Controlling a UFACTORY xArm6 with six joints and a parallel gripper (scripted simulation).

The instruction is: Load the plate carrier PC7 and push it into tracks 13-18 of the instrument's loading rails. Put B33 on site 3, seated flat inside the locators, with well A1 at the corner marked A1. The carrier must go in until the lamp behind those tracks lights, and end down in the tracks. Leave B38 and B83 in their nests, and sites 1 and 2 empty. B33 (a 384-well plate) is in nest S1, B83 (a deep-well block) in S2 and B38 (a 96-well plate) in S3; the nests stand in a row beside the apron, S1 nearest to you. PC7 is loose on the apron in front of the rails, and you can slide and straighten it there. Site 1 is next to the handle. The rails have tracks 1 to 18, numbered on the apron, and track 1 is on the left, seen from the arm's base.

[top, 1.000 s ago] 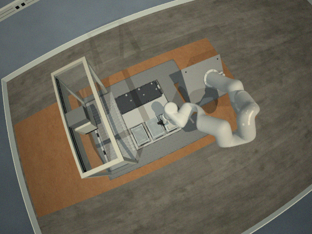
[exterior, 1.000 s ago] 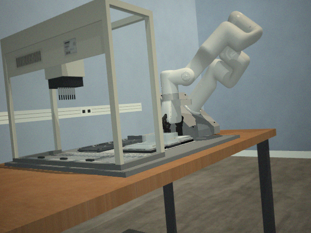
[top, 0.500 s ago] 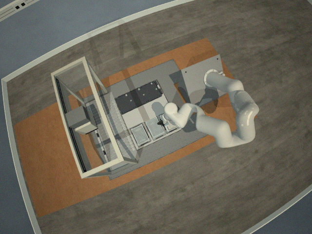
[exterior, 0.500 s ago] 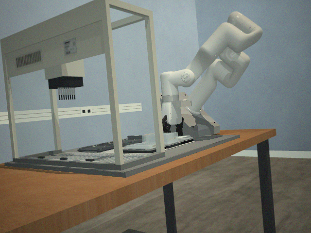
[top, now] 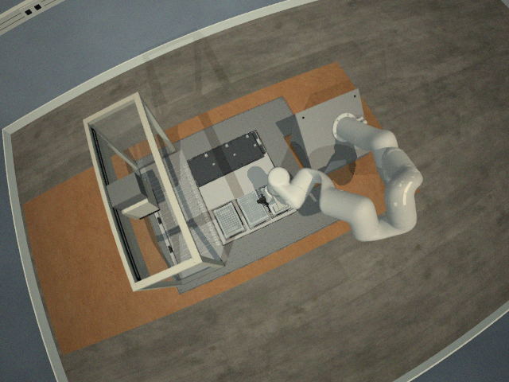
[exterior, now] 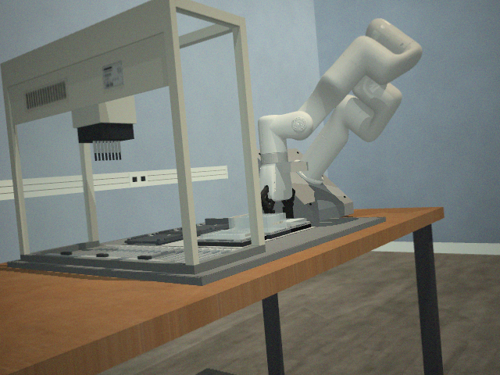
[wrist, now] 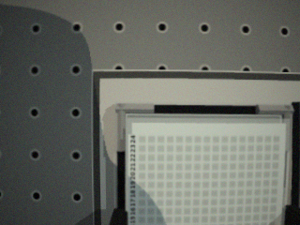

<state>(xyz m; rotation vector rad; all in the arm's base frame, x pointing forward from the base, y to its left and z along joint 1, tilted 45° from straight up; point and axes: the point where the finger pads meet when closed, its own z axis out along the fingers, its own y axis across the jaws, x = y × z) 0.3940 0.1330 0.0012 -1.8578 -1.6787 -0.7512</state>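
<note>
The 384-well plate B33 lies 10 mm below my hand. From my hand the other things lie so: 96-well plate B38: 220 mm ahead, 10 mm to the right, 10 mm below; deep-well block B83: 110 mm ahead, 10 mm to the right; nest S1: 20 mm below.
</note>
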